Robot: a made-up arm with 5 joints.
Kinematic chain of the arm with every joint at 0, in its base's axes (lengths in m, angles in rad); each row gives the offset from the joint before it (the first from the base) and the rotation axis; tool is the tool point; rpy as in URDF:
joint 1: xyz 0.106 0 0.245 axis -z
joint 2: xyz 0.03 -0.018 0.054 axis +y
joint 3: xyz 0.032 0 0.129 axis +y
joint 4: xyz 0.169 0 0.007 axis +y
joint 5: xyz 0.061 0.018 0 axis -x
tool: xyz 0 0 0 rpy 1.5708 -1.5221 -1.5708
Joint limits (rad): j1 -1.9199..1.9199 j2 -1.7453..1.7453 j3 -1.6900..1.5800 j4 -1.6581..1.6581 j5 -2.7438..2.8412
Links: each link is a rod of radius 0.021 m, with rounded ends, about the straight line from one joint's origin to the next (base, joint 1, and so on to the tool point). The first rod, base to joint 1, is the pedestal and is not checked.
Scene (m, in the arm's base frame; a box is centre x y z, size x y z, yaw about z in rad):
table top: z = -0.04
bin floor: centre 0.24 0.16 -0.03 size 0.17 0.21 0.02 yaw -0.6
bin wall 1: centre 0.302 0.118 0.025 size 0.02 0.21 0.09 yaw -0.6
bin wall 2: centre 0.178 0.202 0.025 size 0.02 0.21 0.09 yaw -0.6
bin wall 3: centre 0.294 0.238 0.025 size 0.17 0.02 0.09 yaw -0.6
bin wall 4: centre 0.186 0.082 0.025 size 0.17 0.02 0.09 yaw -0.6
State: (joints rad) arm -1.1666 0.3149 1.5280 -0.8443 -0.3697
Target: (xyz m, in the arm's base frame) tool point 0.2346 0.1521 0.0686
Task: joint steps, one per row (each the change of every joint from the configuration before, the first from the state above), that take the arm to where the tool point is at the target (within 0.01 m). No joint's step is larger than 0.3 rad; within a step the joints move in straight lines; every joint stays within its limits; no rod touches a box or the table.
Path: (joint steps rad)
1: 0.0595 0.2196 -0.2678 0.0402 0.0000
2: 0.0596 0.2197 -0.2678 0.0402 0.0000
3: 0.0595 0.2196 -0.2678 0.0402 0.0000
4: 0.0595 0.2196 -0.2677 0.0402 0.0000
5: 0.0596 0.2196 -0.2678 0.0402 0.0000

